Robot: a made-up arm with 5 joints.
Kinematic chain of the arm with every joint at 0, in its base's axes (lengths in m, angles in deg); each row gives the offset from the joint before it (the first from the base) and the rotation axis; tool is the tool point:
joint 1: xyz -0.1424 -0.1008 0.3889 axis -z
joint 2: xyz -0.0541 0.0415 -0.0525 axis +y
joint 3: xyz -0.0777 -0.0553 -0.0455 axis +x
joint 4: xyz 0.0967 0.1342 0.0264 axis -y
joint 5: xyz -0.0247 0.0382 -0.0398 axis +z
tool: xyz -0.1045 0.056 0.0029
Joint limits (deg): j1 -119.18..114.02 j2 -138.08..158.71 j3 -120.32..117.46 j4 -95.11..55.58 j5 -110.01..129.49
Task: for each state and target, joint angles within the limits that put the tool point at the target. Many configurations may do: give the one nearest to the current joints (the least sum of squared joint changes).
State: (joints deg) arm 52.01 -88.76 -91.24 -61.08 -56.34
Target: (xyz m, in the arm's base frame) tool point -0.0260 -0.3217 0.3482
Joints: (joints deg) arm 55.38 -89.80 -83.27 -64.25 -109.08
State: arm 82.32 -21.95 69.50 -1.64 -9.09
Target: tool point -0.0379 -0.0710 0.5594
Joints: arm 108.62 11.06 70.70 0.08 -39.77
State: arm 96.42 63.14 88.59 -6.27 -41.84
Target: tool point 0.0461 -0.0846 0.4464
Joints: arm 60.71 67.42 52.41 7.12 -36.74
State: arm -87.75 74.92 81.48 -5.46 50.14
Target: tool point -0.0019 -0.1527 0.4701
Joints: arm -88.71 64.49 113.13 -34.21 39.35
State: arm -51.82 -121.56 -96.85 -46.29 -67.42
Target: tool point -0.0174 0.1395 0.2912
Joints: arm -58.05 -82.12 -81.16 -52.02 -81.83
